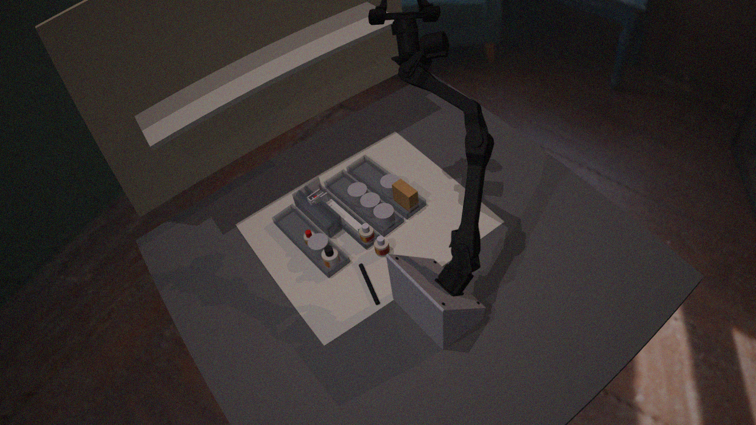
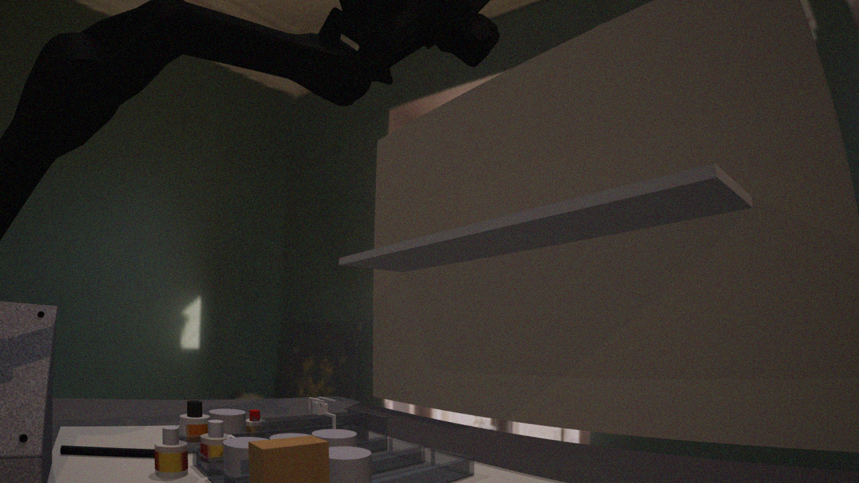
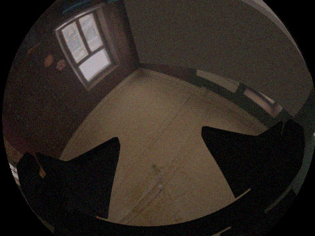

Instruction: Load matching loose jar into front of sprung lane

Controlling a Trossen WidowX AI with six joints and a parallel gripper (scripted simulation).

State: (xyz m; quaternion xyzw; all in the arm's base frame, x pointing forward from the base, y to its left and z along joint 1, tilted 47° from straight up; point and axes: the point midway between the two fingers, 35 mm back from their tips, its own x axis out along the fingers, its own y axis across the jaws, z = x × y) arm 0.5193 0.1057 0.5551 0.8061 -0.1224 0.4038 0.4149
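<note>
The black bar lies 61 cm below my gripper tip, 45 cm to the left of it and 30 cm behind it. From my gripper tip the other things lie so: orange box (58 cm below, 18 cm to the left, 15 cm behind).
</note>
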